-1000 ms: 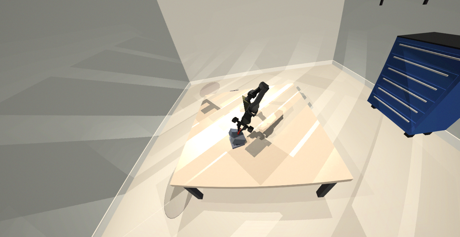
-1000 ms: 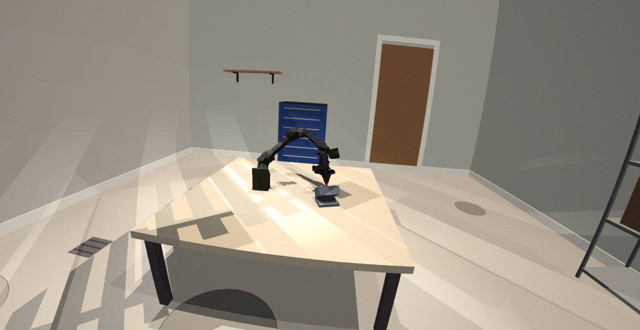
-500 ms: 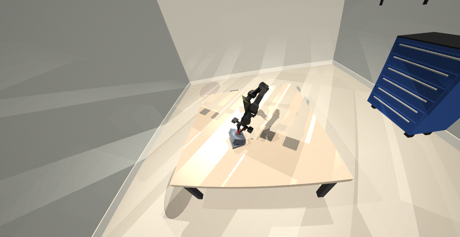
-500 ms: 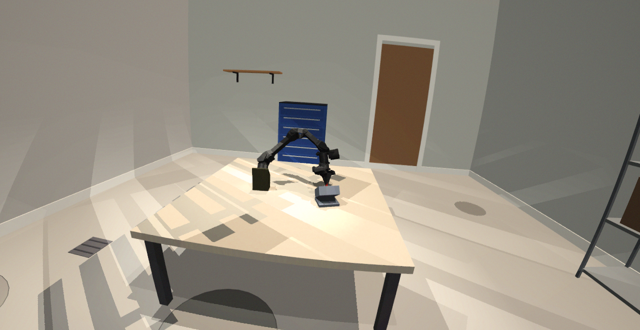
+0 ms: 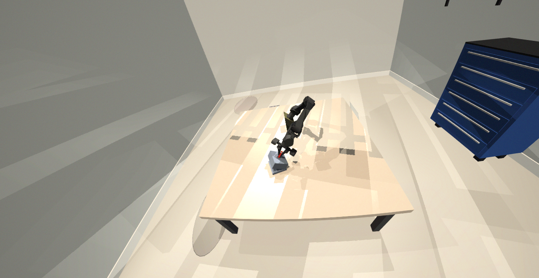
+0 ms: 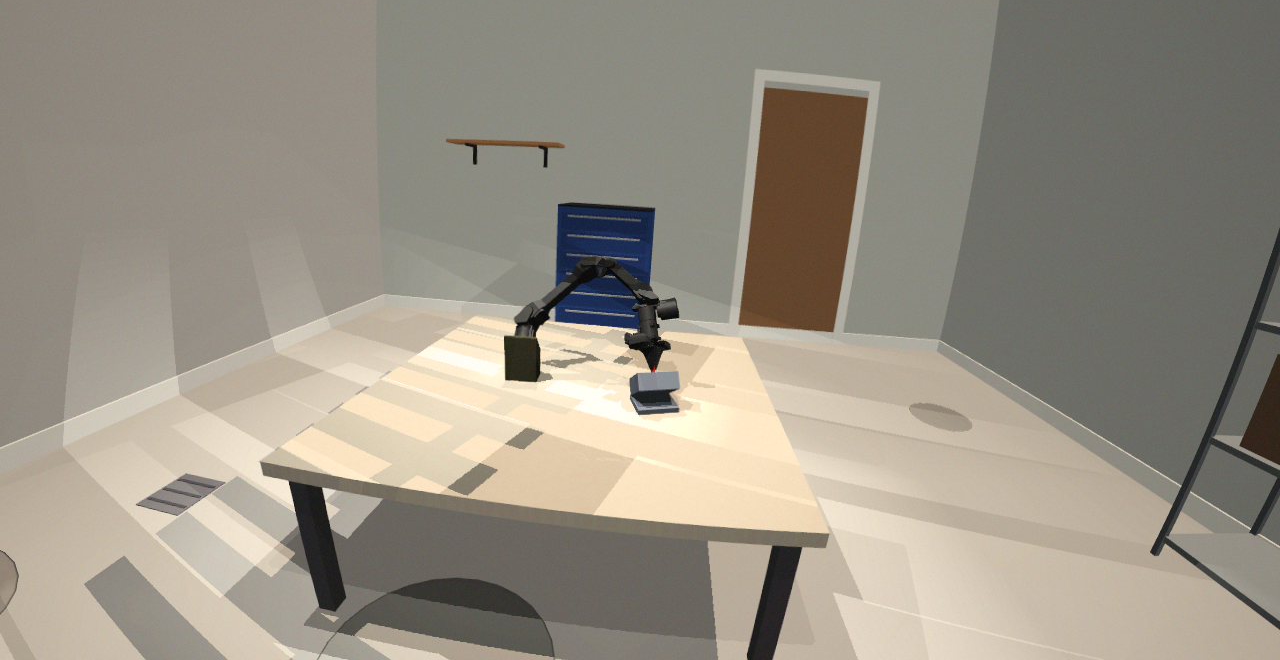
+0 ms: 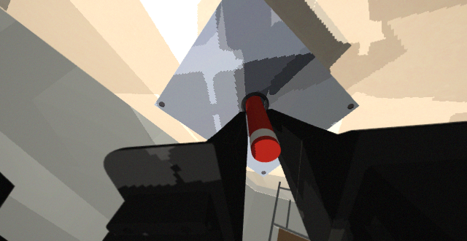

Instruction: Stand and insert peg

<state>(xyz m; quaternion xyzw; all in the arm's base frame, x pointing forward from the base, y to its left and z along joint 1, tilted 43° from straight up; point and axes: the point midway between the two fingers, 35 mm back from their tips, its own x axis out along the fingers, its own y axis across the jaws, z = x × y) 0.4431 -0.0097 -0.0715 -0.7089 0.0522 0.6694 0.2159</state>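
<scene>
Right now my gripper tip is 10 mm to the right of the red peg and 10 mm below it. Also, from my gripper tip: grey sloped panel: 40 mm below, 20 mm to the right, 10 mm ahead.
</scene>
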